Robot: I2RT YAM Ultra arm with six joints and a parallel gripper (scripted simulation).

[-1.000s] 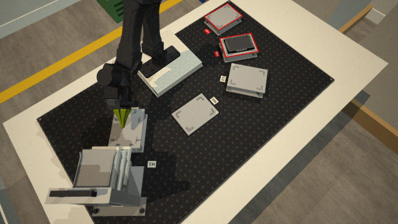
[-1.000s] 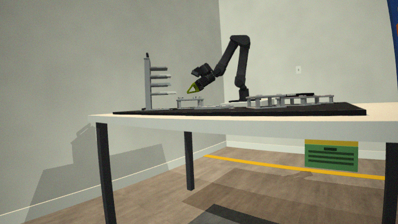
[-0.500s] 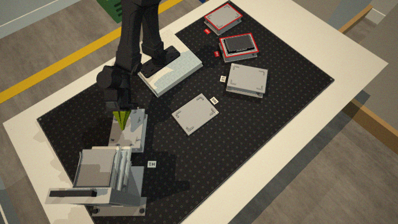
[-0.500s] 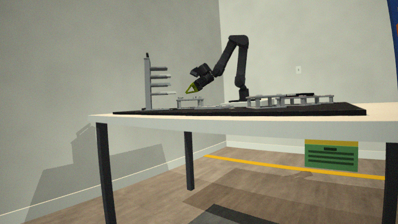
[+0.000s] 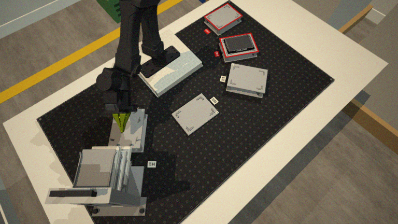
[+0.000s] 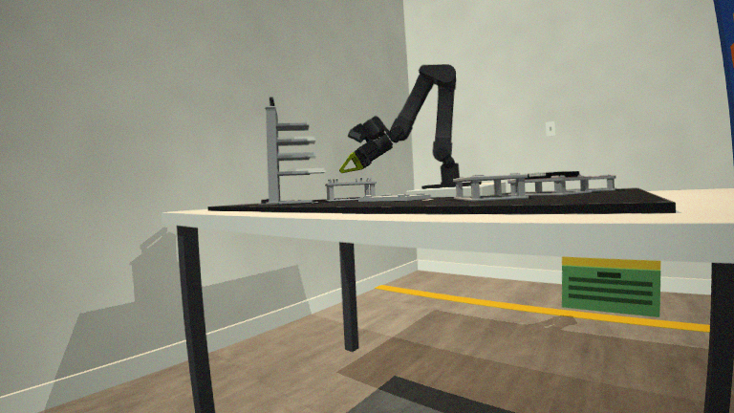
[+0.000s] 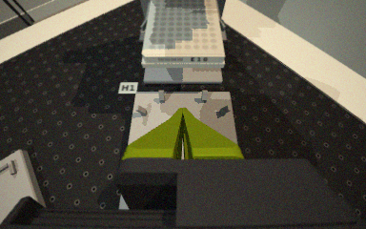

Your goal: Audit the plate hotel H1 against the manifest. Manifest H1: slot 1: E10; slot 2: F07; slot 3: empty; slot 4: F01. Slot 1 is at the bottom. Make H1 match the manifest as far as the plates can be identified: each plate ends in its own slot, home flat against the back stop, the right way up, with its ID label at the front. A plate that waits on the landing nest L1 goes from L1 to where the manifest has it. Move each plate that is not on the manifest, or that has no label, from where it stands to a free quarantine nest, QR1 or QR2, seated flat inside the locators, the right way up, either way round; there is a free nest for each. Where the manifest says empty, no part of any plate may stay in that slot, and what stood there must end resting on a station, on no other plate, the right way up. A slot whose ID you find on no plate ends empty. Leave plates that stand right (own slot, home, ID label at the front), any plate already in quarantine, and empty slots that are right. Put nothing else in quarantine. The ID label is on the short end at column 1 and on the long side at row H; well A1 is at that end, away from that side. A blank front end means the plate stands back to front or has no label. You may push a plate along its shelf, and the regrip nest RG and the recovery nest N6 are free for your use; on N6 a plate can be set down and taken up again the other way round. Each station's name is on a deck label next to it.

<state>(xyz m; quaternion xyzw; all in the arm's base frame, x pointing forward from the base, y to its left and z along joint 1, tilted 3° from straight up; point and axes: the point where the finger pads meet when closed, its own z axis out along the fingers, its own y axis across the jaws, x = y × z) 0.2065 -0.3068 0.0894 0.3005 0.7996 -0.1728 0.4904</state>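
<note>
Right now the regrip nest is 2 cm behind my hand, 2 cm to the left of it and 5 cm below it. Also, from my hand: H1 deck label (14 cm ahead, 1 cm to the left, 10 cm below); then white well plate (9 cm ahead, 8 cm to the right); then plate hotel H1 (18 cm ahead, 15 cm to the right, 5 cm above).
</note>
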